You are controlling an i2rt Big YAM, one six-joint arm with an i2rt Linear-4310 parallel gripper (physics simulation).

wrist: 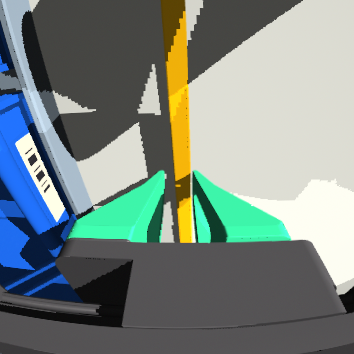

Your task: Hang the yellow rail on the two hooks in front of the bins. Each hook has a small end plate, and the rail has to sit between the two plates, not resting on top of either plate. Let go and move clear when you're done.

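Frame: origin at the arm's base, x back, y right, z up, level; centimetres.
Seen in the pictures: gripper, fingertip midpoint: (177,178).
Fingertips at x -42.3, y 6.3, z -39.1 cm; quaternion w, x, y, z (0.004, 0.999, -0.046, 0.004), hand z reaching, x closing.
Offsets run from my fingertips to a thing's middle. "spot": to the spot under its first point.
The yellow rail {dx +0.3, dy +0.4, dz -0.1 cm} (179,120) runs lengthwise from the top edge of the wrist view down into the gap between the fingers, close along the right finger, with a narrow gap on the left finger's side. My gripper (177,178) has its green fingers drawn nearly together, and no firm hold on the rail shows. The rail's lower end is hidden by the gripper body. The two hooks and their end plates cannot be made out in this view.
A bin with a pale blue-grey wall {spot: dx -6.5, dy +2.9, dz +0.8 cm} (60,155) stands at the left, close beside the left finger. Blue items with a white label {spot: dx -7.9, dy +1.8, dz +1.4 cm} (42,177) lie inside it. Dark shadows cross the light surface beneath the rail.
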